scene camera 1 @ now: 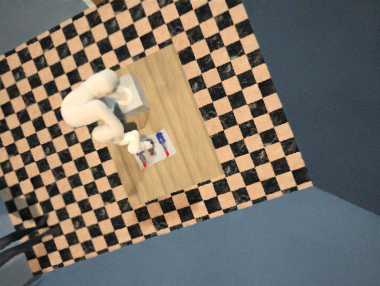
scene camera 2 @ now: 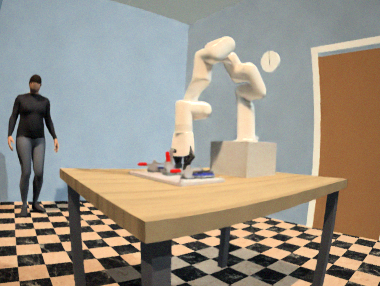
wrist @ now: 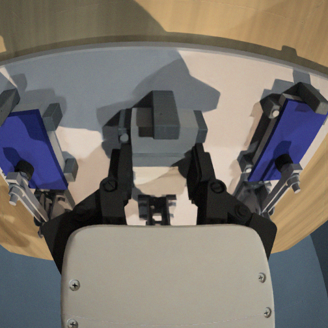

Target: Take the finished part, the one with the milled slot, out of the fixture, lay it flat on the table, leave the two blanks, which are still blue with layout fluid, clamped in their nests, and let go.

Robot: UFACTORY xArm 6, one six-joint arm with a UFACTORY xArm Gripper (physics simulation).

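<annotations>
A finished part [wrist: 160, 166] is 0.15 m from the lens, a fixture plate [wrist: 91, 82] is 0.14 m from the lens, and a dark upright block [wrist: 165, 123] is 0.11 m from the lens. The marked spots on the finished part and the dark upright block are 0.05 m apart.
</annotations>
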